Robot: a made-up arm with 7 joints.
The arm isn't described. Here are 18 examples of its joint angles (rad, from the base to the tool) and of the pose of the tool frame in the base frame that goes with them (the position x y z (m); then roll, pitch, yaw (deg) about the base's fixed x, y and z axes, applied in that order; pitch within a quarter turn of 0, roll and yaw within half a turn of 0).
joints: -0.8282 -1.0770 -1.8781 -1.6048 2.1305 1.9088 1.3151
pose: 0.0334 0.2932 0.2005 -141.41 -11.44 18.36
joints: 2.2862 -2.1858 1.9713 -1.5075 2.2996 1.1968 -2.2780
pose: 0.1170 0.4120 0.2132 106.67 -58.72 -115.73
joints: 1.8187 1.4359 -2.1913 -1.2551 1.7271 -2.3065 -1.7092
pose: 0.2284 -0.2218 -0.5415 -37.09 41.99 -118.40
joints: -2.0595 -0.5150 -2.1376 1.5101 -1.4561 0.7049 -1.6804
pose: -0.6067 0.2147 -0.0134 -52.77 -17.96 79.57
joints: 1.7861 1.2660 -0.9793 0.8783 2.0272 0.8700 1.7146
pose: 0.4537 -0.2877 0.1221 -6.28 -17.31 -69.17
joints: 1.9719 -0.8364 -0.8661 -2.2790 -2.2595 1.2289 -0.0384
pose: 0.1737 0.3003 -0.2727 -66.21 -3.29 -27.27
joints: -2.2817 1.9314 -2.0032 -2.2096 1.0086 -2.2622 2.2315
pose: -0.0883 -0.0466 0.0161 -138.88 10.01 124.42
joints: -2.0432 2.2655 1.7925 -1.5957 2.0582 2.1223 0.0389
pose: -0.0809 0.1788 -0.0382 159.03 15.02 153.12
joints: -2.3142 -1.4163 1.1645 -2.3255 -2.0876 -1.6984 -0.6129
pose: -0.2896 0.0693 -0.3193 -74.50 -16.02 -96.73
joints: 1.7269 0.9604 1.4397 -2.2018 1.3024 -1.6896 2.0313
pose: 0.3445 -0.0428 -0.1726 -131.93 -39.12 98.60
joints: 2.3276 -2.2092 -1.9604 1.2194 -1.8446 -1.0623 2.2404
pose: 0.2546 0.4606 -0.4707 -1.98 1.68 41.80
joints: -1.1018 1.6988 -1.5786 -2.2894 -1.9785 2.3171 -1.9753
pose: 0.0710 -0.2074 0.0558 -85.00 -2.89 -55.28
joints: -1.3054 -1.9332 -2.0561 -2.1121 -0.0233 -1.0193 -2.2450
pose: -0.1679 0.0034 0.0268 22.83 -5.05 -133.69
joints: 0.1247 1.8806 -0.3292 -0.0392 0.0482 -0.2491 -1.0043
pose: -0.1031 0.0649 0.0517 -30.10 31.50 -59.24
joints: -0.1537 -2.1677 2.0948 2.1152 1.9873 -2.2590 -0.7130
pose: -0.6130 0.2270 0.5351 147.19 11.82 -154.27
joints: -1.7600 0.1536 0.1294 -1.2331 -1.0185 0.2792 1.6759
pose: -0.3044 -0.2198 0.1953 28.88 30.52 -150.11
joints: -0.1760 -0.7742 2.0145 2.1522 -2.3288 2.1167 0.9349
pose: -0.0624 0.3173 0.5003 63.30 27.65 -120.37
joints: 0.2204 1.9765 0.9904 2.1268 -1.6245 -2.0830 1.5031
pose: 0.3783 -0.1992 0.1701 82.30 -17.18 -140.88
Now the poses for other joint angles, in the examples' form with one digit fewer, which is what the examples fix.
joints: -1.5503 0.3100 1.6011 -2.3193 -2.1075 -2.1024 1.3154
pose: -0.248 -0.042 0.206 -101.7 -31.8 -15.8
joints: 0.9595 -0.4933 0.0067 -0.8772 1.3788 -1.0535 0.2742
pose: 0.573 0.244 -0.227 -69.0 -46.0 54.9
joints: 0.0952 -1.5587 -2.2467 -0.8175 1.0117 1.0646 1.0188
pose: -0.062 0.452 0.291 -95.9 -1.2 113.8
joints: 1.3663 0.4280 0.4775 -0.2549 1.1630 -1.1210 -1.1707
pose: -0.113 -0.189 -0.386 -73.8 71.5 -5.5
